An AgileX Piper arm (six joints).
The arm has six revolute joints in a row. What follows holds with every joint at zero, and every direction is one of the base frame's.
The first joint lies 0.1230 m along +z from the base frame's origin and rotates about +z.
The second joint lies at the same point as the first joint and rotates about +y.
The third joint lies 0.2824 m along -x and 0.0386 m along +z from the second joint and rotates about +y.
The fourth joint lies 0.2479 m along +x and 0.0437 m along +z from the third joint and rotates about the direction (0.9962, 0, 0.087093).
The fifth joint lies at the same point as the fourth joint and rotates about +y.
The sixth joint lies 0.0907 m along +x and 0.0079 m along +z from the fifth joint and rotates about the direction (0.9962, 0, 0.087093).
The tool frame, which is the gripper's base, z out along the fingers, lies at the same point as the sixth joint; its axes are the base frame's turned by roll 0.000, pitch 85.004 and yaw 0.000 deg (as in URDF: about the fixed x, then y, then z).
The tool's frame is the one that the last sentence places.
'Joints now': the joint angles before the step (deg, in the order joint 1, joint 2, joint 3, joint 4, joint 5, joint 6). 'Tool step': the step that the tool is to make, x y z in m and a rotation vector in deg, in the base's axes. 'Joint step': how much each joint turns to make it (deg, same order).
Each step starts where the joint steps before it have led.
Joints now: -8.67 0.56 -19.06 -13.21 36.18 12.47
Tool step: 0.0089 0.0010 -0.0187 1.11 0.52 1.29
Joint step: 0.00 0.00 4.43 1.42 -3.84 0.00
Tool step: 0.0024 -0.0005 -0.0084 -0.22 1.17 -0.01
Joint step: -0.03 -0.01 1.67 -0.32 -0.55 -0.06
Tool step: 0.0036 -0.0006 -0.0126 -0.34 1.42 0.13
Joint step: 0.04 0.02 2.60 -0.56 -1.29 0.07
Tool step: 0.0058 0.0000 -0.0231 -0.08 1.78 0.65
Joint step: -0.05 -0.01 4.89 -0.09 -3.22 -0.11
